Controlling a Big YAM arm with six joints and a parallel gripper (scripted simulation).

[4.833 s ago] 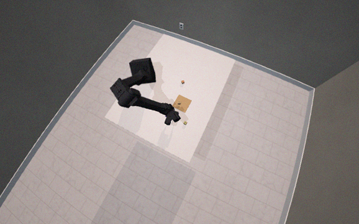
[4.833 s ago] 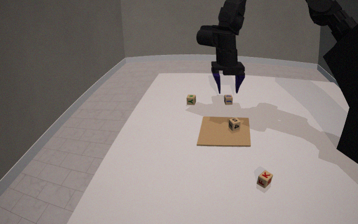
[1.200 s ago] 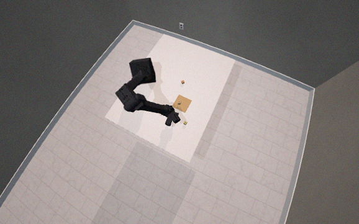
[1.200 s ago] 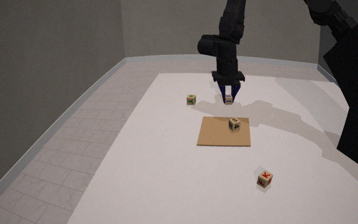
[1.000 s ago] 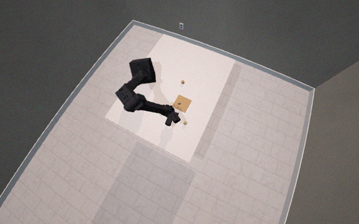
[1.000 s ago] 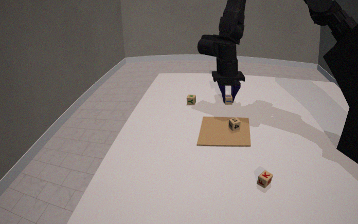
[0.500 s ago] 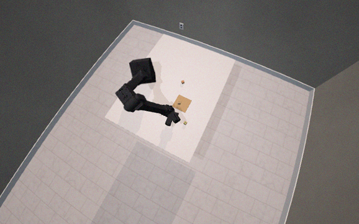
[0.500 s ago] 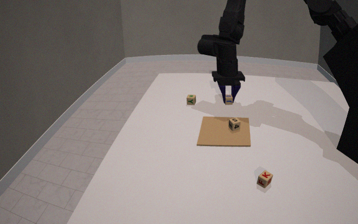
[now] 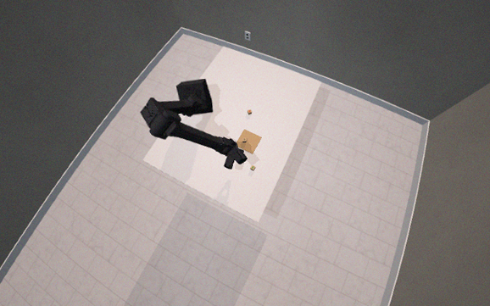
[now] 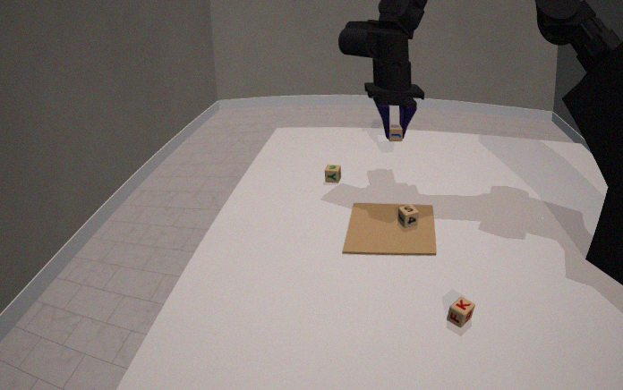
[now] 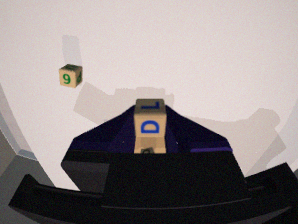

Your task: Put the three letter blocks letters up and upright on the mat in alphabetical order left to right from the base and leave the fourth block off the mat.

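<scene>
Right now the mat is 50 mm ahead of my hand, 160 mm to the left of it and 90 mm below it. The rest, counted from my hand: letter block (30 mm ahead, 160 mm to the left, 80 mm below).
</scene>
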